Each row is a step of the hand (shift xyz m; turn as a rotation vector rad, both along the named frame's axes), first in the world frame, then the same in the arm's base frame.
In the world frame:
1: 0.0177 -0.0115 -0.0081 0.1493 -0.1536 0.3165
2: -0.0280 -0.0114 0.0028 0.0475 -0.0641 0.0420
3: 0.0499 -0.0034 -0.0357 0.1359 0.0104 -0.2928
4: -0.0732 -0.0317 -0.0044 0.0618 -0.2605 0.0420
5: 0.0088 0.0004 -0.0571 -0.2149 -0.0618 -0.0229
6: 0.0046 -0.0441 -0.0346 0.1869 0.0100 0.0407
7: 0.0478 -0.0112 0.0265 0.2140 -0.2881 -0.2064
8: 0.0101 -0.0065 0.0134 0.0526 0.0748 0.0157
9: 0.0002 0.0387 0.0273 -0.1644 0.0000 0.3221
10: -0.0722 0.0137 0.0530 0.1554 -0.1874 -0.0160
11: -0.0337 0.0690 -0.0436 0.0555 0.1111 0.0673
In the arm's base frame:
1: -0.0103 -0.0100 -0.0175 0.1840 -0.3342 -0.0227
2: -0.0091 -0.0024 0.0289 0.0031 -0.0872 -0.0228
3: -0.0221 0.0017 -0.0573 -0.2031 0.1244 -0.2181
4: -0.0342 -0.0014 0.0722 -0.1104 -0.2474 -0.0080
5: -0.0435 0.0281 -0.0256 -0.0897 0.0260 0.2044
6: -0.0526 -0.0180 -0.0084 0.0687 -0.0684 -0.1652
7: 0.0222 -0.0370 -0.0354 -0.2982 -0.1815 -0.2225
8: 0.0084 -0.0153 -0.0045 0.0652 0.0357 -0.0556
9: 0.0445 0.0161 0.0025 0.2277 -0.1234 0.2524
10: 0.0382 0.0038 0.0821 -0.0978 -0.1858 -0.1242
11: 0.0007 0.0879 0.0086 0.1279 0.0362 -0.0479

